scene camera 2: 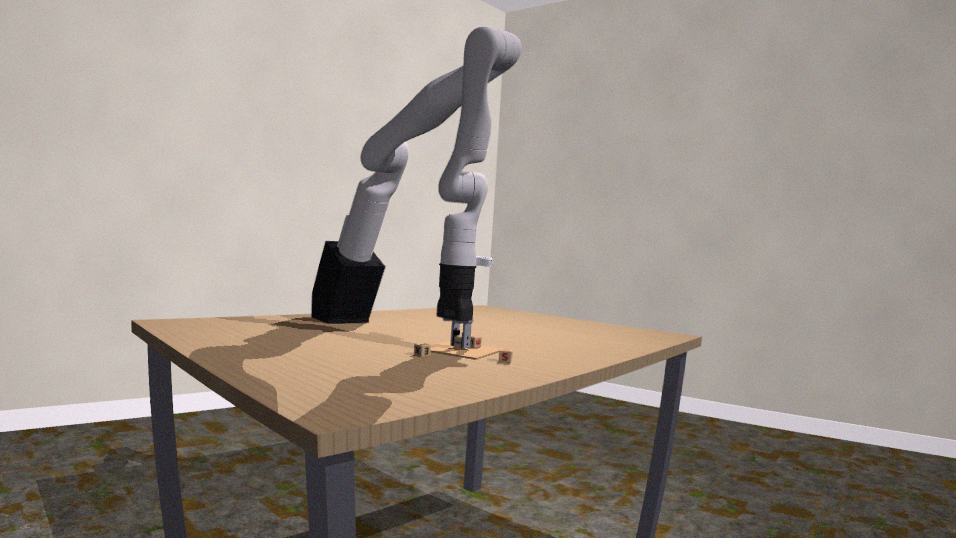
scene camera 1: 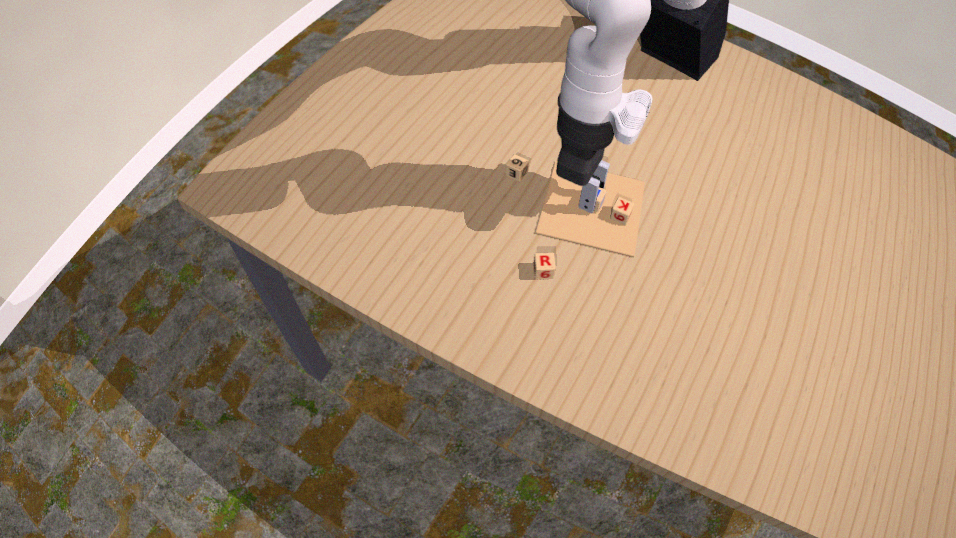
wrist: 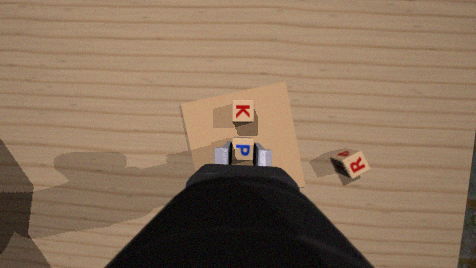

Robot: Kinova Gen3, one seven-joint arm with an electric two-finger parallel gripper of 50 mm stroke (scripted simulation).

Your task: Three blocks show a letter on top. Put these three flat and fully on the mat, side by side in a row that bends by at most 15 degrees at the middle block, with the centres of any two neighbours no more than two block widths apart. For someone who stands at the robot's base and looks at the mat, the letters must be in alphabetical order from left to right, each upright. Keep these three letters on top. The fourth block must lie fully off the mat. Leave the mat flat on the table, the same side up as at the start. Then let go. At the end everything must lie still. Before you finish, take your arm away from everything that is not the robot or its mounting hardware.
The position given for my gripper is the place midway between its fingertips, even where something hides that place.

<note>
In view: my gripper (scene camera 1: pixel 590 201) and a tan mat (scene camera 1: pixel 561 218).
The tan mat is seen too in the wrist view (wrist: pixel 208 122). My gripper also shows in scene camera 2 (scene camera 2: pixel 460 346) and in the wrist view (wrist: pixel 242 150).
</note>
